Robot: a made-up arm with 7 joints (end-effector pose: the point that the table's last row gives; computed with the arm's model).
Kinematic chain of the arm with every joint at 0, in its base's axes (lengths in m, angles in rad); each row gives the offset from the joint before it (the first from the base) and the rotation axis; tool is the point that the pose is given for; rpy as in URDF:
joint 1: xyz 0 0 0.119 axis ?
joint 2: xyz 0 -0.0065 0.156 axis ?
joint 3: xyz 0 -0.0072 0.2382 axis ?
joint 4: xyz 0 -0.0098 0.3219 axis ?
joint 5: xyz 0 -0.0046 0.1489 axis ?
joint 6: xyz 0 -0.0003 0.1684 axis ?
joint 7: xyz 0 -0.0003 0.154 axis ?
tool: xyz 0 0 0 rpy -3.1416 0 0
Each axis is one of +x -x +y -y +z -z.
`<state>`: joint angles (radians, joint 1 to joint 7).
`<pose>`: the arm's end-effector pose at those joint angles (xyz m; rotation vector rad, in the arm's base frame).
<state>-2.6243 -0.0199 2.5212 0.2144 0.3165 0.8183 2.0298</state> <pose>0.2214 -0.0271 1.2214 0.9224 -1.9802 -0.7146</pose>
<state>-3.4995 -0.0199 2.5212 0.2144 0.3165 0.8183 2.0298</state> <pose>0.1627 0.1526 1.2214 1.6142 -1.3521 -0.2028</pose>
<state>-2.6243 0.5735 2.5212 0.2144 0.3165 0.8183 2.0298</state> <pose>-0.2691 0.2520 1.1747 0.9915 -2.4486 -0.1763</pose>
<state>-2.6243 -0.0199 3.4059 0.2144 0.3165 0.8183 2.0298</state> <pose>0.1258 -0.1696 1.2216 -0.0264 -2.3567 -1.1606</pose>
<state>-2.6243 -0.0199 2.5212 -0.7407 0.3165 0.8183 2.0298</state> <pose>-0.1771 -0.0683 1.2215 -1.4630 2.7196 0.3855</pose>
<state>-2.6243 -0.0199 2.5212 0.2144 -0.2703 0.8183 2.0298</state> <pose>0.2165 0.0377 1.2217 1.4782 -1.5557 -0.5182</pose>
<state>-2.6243 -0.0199 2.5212 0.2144 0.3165 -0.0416 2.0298</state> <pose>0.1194 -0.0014 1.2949 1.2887 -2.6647 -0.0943</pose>
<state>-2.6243 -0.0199 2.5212 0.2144 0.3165 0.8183 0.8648</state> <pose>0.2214 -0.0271 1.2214 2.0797 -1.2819 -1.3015</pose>
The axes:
joint 1: -z
joint 2: +y
joint 3: -z
joint 4: +y
joint 5: -z
joint 6: +y
joint 7: -z

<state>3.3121 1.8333 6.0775 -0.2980 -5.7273 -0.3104 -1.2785</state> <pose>-0.9814 0.2092 0.1848 -0.7450 1.8030 -0.6875</pose>
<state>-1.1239 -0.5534 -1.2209 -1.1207 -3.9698 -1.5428 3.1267</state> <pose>-0.0566 -0.6024 0.8568 0.7520 1.8639 1.3301</pose>
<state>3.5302 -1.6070 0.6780 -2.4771 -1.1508 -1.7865 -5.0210</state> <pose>0.2895 -0.0622 0.0697 1.3046 0.7394 -1.3529</pose>
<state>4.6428 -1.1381 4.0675 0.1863 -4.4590 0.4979 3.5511</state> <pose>-0.0267 -0.9073 0.7243 -1.5186 1.8280 0.4983</pose>
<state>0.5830 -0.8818 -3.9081 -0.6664 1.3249 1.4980 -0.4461</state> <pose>-0.4118 0.5409 0.8190 0.4708 1.1504 -1.6583</pose>
